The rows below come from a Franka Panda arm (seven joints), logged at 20 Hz.
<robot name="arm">
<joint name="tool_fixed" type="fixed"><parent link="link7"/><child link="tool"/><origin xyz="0 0 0.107" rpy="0 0 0"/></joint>
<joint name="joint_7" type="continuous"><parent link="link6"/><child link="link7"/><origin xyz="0.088 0 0" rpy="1.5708 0 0"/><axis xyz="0 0 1"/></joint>
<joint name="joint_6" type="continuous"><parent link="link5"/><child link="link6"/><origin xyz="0 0 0" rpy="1.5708 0 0"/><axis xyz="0 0 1"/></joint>
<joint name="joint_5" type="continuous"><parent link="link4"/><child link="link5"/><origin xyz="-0.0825 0.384 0" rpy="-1.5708 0 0"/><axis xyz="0 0 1"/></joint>
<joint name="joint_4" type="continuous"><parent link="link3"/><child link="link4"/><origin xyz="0.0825 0 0" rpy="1.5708 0 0"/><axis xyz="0 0 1"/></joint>
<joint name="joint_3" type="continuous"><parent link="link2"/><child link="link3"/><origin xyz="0 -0.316 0" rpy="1.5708 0 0"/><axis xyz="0 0 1"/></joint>
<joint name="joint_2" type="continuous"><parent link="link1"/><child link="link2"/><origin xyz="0 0 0" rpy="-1.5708 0 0"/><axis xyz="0 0 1"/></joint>
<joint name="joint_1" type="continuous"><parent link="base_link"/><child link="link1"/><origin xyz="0 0 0.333" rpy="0 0 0"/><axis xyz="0 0 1"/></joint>
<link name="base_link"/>
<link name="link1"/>
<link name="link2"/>
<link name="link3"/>
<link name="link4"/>
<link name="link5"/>
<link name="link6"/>
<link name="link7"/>
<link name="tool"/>
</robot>
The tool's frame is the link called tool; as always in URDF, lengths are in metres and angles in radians. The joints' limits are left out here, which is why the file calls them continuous.
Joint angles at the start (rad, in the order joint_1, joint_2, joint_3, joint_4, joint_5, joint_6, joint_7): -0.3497, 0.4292, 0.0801, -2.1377, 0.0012, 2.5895, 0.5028
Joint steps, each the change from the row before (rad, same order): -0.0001, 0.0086, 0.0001, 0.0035, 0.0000, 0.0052, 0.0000; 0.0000, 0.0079, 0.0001, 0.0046, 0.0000, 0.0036, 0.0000; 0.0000, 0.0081, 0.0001, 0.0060, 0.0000, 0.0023, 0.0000; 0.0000, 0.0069, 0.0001, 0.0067, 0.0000, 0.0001, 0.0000; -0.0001, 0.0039, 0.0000, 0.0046, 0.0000, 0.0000, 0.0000; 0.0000, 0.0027, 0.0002, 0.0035, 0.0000, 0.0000, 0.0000; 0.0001, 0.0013, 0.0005, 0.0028, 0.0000, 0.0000, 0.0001; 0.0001, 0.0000, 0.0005, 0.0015, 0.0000, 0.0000, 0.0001; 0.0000, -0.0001, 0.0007, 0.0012, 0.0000, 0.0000, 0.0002; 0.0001, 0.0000, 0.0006, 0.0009, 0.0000, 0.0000, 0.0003; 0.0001, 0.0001, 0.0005, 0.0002, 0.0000, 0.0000, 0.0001; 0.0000, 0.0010, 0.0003, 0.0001, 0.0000, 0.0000, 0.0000; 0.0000, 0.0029, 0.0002, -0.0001, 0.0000, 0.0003, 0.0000; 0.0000, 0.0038, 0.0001, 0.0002, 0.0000, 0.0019, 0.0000; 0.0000, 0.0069, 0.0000, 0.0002, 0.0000, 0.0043, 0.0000; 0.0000, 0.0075, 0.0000, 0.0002, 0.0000, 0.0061, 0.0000
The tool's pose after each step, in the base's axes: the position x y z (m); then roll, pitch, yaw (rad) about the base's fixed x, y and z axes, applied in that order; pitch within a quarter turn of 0, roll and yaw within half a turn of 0. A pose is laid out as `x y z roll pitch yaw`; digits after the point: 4 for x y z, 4 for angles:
0.5551 -0.1533 0.2011 -3.0997 -0.0042 -0.7815
0.5561 -0.1535 0.1986 -3.0990 -0.0042 -0.7816
0.5575 -0.1538 0.1964 -3.0984 -0.0041 -0.7819
0.5591 -0.1543 0.1948 -3.0980 -0.0038 -0.7820
0.5603 -0.1547 0.1943 -3.0974 -0.0043 -0.7823
0.5613 -0.1548 0.1940 -3.0967 -0.0048 -0.7822
0.5622 -0.1548 0.1943 -3.0957 -0.0060 -0.7819
0.5629 -0.1546 0.1948 -3.0948 -0.0072 -0.7815
0.5634 -0.1544 0.1954 -3.0939 -0.0082 -0.7811
0.5639 -0.1541 0.1957 -3.0932 -0.0089 -0.7808
0.5640 -0.1538 0.1957 -3.0929 -0.0089 -0.7804
0.5640 -0.1536 0.1952 -3.0932 -0.0080 -0.7801
0.5636 -0.1533 0.1935 -3.0942 -0.0055 -0.7800
0.5634 -0.1532 0.1915 -3.0947 -0.0039 -0.7799
0.5630 -0.1530 0.1880 -3.0954 -0.0015 -0.7801
0.5626 -0.1528 0.1842 -3.0955 -0.0002 -0.7804

